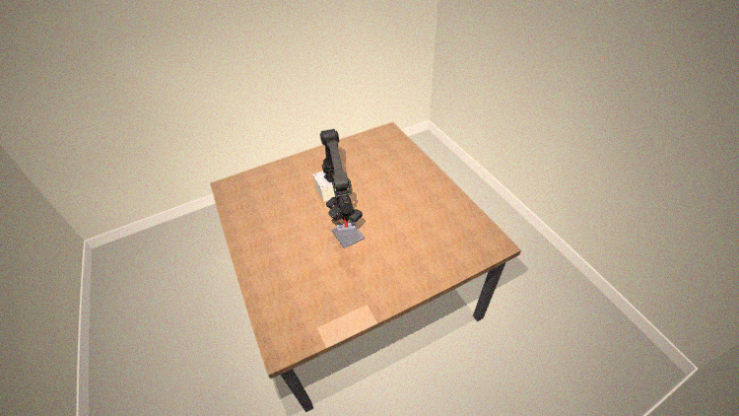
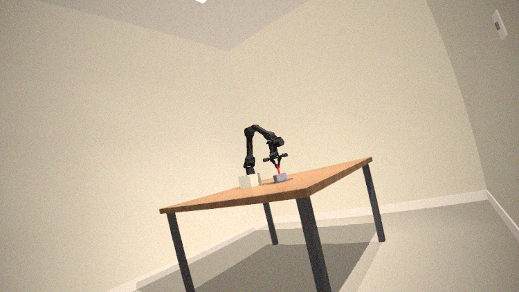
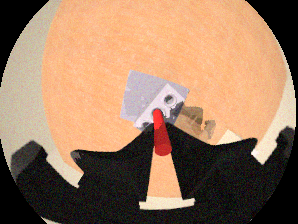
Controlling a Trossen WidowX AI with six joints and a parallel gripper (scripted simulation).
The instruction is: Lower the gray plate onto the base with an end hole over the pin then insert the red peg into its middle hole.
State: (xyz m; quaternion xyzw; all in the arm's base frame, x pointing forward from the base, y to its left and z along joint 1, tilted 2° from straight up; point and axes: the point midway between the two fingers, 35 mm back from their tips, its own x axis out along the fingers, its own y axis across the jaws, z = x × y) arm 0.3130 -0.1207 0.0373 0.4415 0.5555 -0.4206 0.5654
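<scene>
Right now the red peg is right at my gripper tip. Also, from my gripper tip: gray plate: 5 cm below; base: 9 cm below, 1 cm to the left, 1 cm ahead.
</scene>
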